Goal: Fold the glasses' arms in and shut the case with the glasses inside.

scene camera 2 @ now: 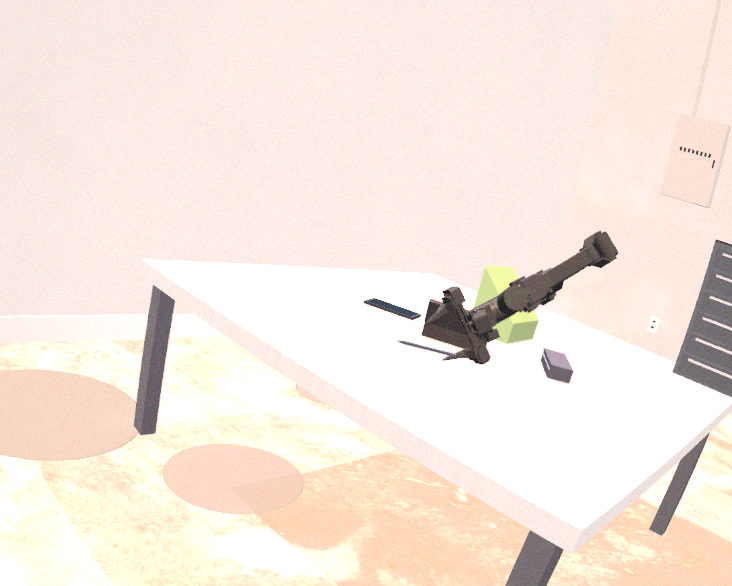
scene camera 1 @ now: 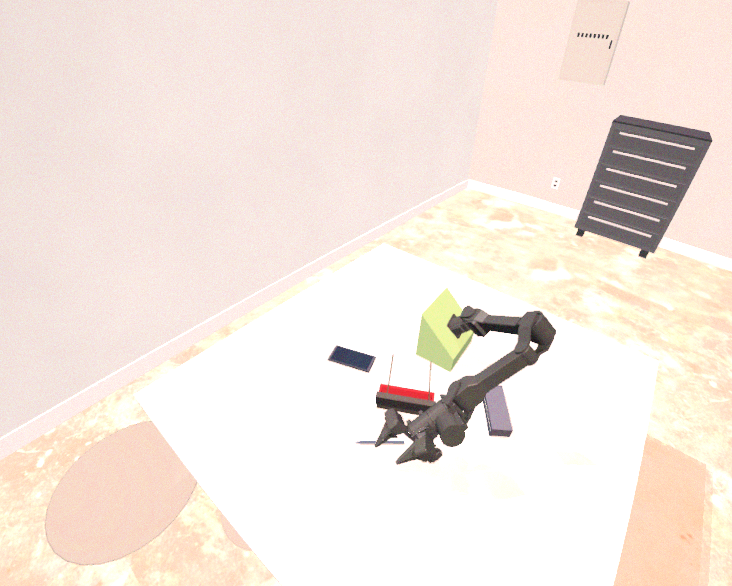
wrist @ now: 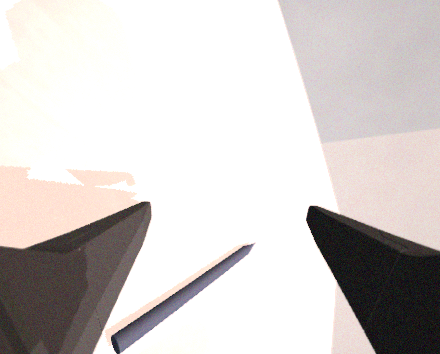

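Where they show: gripper, fingertip midpoint: point(scene camera 2: 434, 342) point(scene camera 1: 385, 454) point(wrist: 230, 211); arm's base at its link origin: point(scene camera 1: 455, 326).
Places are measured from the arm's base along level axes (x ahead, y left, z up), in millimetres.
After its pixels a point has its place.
Observation:
The glasses case point(scene camera 1: 395, 402) {x 362, y -44, z -26 mm} point(scene camera 2: 440, 334) {x 340, y -61, z -89 mm} is dark outside with a red lining and stands open on the table. The glasses point(scene camera 1: 390, 372) {x 266, y -110, z -36 mm} show as two thin arms that stick out, unfolded and roughly parallel, from the red lining toward the back. Their frame cannot be made out, and they do not show in scene camera 2 or the wrist view. My gripper point(scene camera 1: 387, 453) {x 492, y -3, z -69 mm} point(scene camera 2: 435, 340) {x 492, y -3, z -69 mm} point(wrist: 230, 211) {x 492, y -3, z -69 mm} is open and empty, on the outer dark side of the case, with its fingers near the pen. The arm hides the case's right end in scene camera 1.
A thin pen point(scene camera 1: 371, 442) {x 465, y -60, z -99 mm} point(scene camera 2: 421, 347) {x 460, y -45, z -103 mm} point(wrist: 185, 297) {x 440, y -17, z -98 mm} lies by the fingertips. A phone point(scene camera 1: 351, 358) {x 232, y -273, z -99 mm} point(scene camera 2: 391, 307) {x 236, y -274, z -99 mm} lies left of the case. A green wedge block point(scene camera 1: 434, 342) {x 99, y -36, z -12 mm} point(scene camera 2: 520, 329) {x 43, y 45, z -67 mm} stands behind it. A purple-grey box point(scene camera 1: 498, 412) {x 211, y 221, z -72 mm} point(scene camera 2: 557, 361) {x 220, y 220, z -72 mm} lies to the right.

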